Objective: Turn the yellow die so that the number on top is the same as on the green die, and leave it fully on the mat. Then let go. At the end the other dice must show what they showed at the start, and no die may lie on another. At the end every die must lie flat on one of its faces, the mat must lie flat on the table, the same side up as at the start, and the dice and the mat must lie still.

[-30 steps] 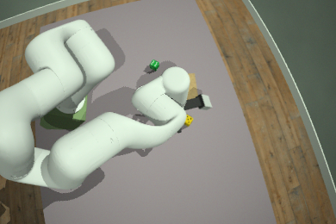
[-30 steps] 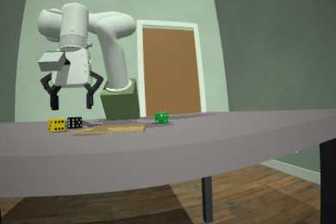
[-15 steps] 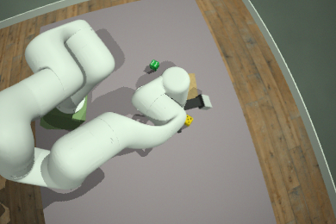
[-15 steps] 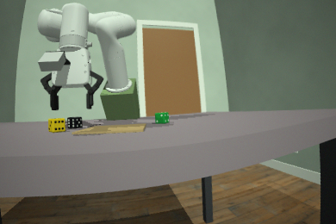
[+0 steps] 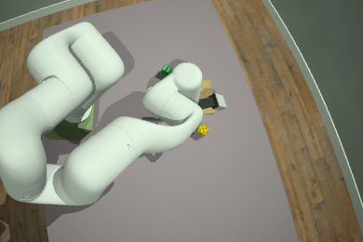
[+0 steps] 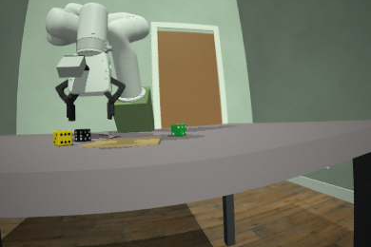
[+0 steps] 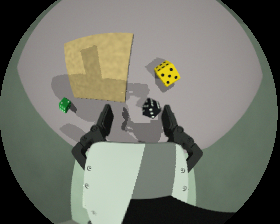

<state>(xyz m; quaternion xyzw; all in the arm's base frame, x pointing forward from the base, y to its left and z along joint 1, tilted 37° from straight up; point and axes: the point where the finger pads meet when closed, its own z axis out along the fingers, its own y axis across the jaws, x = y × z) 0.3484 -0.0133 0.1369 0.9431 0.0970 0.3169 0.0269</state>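
The green die is 6 cm behind my hand, 21 cm to the left of it and 5 cm below it. Round my hand: yellow die (6 cm ahead, 4 cm to the right, 5 cm below); black die (2 cm behind, 3 cm to the right, 5 cm below); mat (4 cm ahead, 10 cm to the left, 6 cm below).
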